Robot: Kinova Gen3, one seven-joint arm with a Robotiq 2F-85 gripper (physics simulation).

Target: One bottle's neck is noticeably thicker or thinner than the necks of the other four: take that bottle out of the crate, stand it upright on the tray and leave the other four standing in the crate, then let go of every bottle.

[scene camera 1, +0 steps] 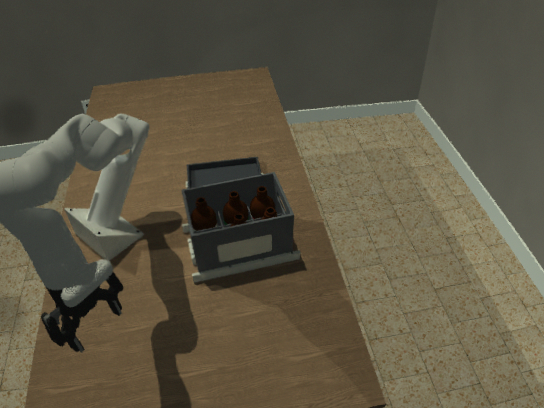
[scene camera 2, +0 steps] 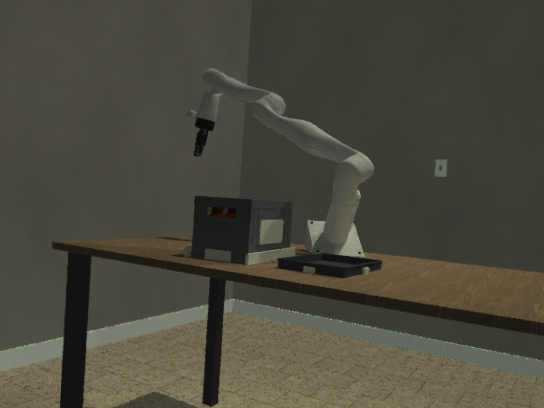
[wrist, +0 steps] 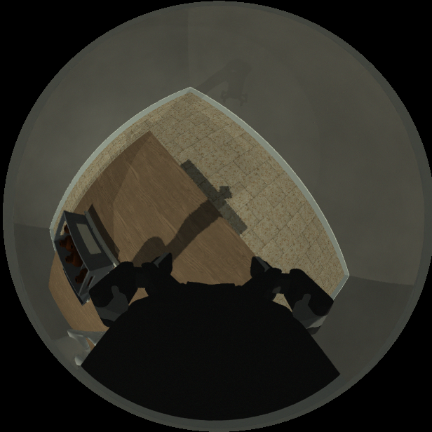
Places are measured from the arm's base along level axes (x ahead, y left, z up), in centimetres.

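Pixels of known places: gripper, fingertip midpoint: (scene camera 1: pixel 99 330) (scene camera 2: pixel 197 155); arm's base, link origin: (scene camera 1: pixel 102 221) (scene camera 2: pixel 334 235).
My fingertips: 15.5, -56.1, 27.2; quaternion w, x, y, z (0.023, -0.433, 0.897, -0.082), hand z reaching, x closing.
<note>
Ahead of a thing's pixels: the offset from my fingertips to its top centre, as dx, dy, dz. Level surfaces: height alone.
The grey crate @(+25.7, +47.6, -15.9) (scene camera 1: pixel 206 253) (scene camera 2: pixel 220 235) (wrist: pixel 100 260) stands on the table. Brown bottles stand upright in it: back left (scene camera 1: pixel 204 217), back middle (scene camera 1: pixel 235 211), back right (scene camera 1: pixel 262 205), front middle (scene camera 1: pixel 238 218) and front right (scene camera 1: pixel 270 213). The front wall hides most of the front two. I cannot tell which neck differs. The dark, low tray @(+22.4, +76.3, -30.8) (scene camera 1: pixel 225 175) (scene camera 2: pixel 325 267) lies behind the crate in the first scene view and holds no bottle. My gripper (scene camera 1: pixel 97 327) (scene camera 2: pixel 198 152) (wrist: pixel 211 264) is open and empty, high up and well to the side of the crate.
The crate stands on pale rails @(+27.4, +37.9, -30.4) (scene camera 1: pixel 245 267) that stick out at its foot. The arm's pale base (scene camera 1: pixel 106 243) (scene camera 2: pixel 345 242) stands on the wooden table @(dz -33.4) (scene camera 1: pixel 260 340) (scene camera 2: pixel 440 285), left of the crate in the first scene view. Crate and tray are close together.
</note>
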